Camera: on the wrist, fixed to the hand. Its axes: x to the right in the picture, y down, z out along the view.
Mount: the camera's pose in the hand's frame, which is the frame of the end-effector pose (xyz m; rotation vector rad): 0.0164 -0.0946 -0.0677 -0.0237 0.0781 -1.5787
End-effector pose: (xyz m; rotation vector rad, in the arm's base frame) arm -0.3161 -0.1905 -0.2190 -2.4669 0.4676 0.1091
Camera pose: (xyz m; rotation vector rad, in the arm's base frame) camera -0.2693 -0.1649 -0.1143 -2.1648 -1.4511 -0.6083
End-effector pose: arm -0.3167 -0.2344 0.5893 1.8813 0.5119 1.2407
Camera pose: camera -0.3612 -0.1397 0.5359 0.8203 1.5555 0.2003
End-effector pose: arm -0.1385 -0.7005 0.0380 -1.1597 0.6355 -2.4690
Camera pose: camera -0.2122 -0.6117 0.0598 1.0046 0.2819 1.7907
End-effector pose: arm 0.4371 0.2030 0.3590 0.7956 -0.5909 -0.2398
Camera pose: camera 0.4912 0.1721 0.2594 1.0983 0.2445 -1.6352
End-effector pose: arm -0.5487 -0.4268 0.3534 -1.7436 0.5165 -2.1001
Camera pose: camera -0.6222 -0.3495 0.4026 1.3573 0.7421 1.6873
